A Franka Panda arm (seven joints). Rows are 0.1 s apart.
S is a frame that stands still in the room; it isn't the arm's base.
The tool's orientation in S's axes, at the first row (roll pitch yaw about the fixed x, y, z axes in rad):
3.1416 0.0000 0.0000
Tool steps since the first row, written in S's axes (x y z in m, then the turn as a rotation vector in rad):
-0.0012 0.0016 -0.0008 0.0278 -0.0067 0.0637
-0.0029 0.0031 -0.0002 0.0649 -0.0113 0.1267
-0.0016 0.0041 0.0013 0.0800 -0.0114 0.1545
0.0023 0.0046 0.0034 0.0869 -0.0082 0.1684
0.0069 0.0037 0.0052 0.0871 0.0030 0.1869
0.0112 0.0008 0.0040 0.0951 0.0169 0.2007
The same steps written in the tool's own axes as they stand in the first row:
-0.0012 -0.0016 0.0008 0.0278 0.0067 -0.0637
-0.0029 -0.0031 0.0002 0.0649 0.0113 -0.1267
-0.0016 -0.0041 -0.0013 0.0800 0.0114 -0.1545
0.0023 -0.0046 -0.0034 0.0869 0.0082 -0.1684
0.0069 -0.0037 -0.0052 0.0871 -0.0030 -0.1869
0.0112 -0.0008 -0.0040 0.0951 -0.0169 -0.2007

